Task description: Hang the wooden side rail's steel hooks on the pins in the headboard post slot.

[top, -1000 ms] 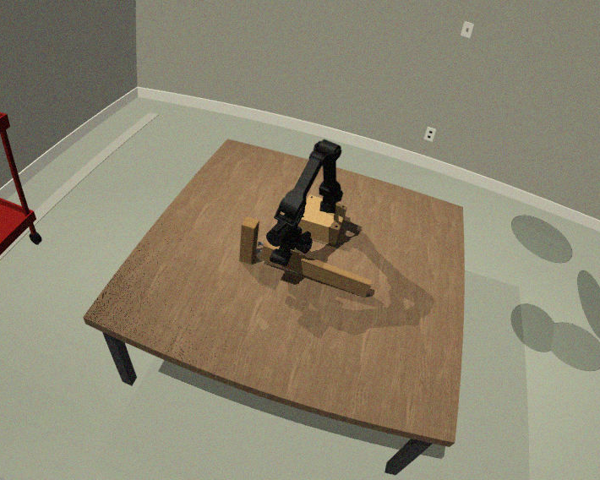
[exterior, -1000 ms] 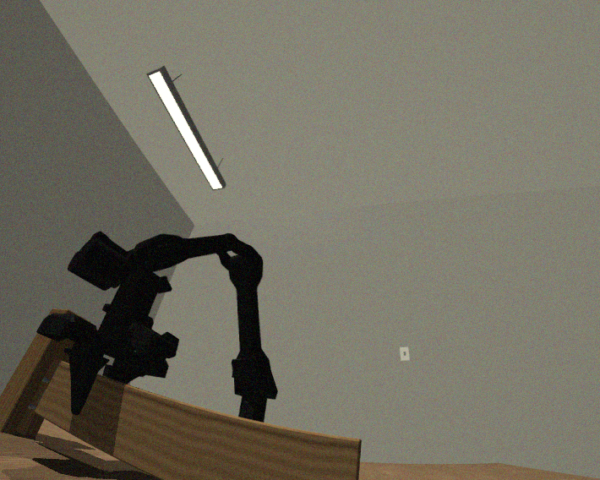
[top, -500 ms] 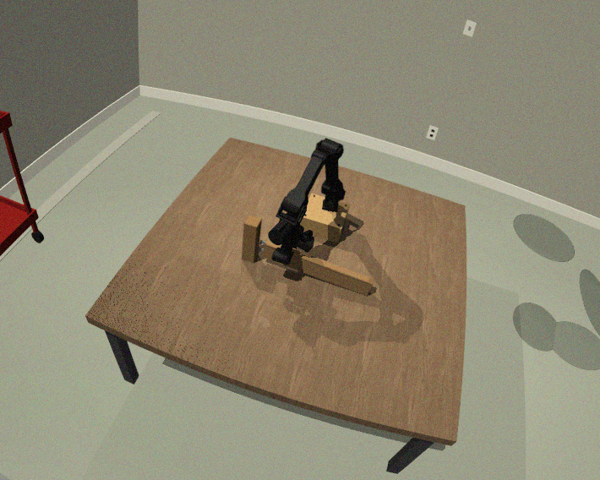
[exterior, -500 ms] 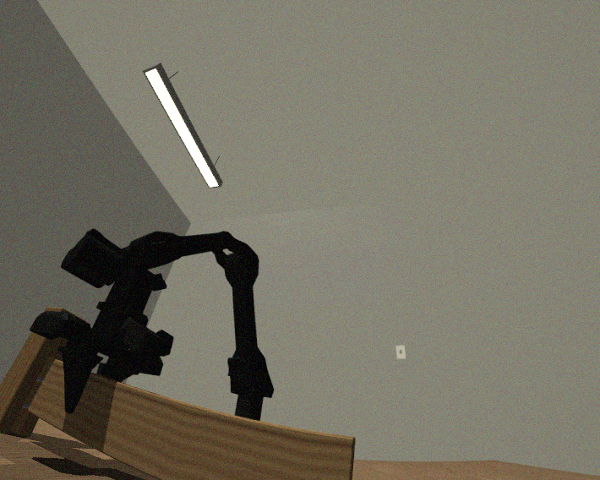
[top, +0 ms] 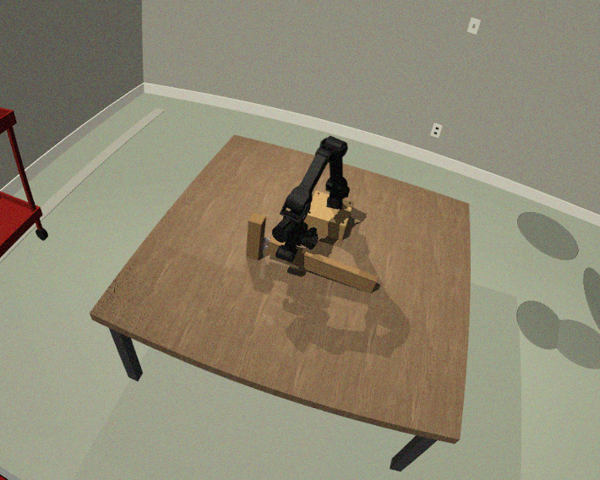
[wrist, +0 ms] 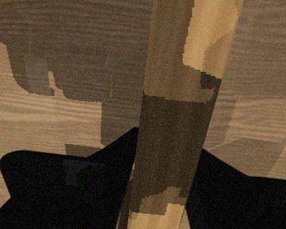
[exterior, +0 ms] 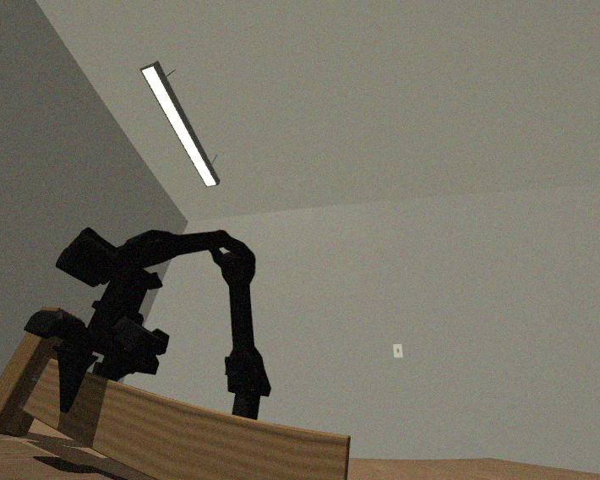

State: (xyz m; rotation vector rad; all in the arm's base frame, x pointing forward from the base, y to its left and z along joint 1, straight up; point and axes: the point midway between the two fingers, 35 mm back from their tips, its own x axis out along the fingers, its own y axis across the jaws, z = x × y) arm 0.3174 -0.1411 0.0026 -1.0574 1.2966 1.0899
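Right now my gripper tip is 130 mm to the left of the headboard post, 40 mm below it and 20 mm past it.
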